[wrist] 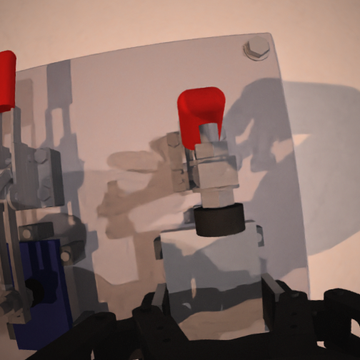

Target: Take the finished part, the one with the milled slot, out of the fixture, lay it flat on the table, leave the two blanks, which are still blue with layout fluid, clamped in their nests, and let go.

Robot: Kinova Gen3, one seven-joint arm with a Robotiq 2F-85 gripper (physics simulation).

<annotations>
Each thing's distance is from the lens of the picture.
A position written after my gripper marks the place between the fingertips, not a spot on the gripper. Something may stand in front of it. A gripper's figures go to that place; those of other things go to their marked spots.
my gripper (pixel 213 294): 0.17 m
finished part (pixel 214 283): 0.15 m
blue blank (pixel 53 315): 0.19 m
red clamp handle (pixel 203 105): 0.10 m
grey fixture plate (pixel 107 114): 0.20 m
The marked spots on the finished part and the blue blank are 0.10 m apart.
</annotations>
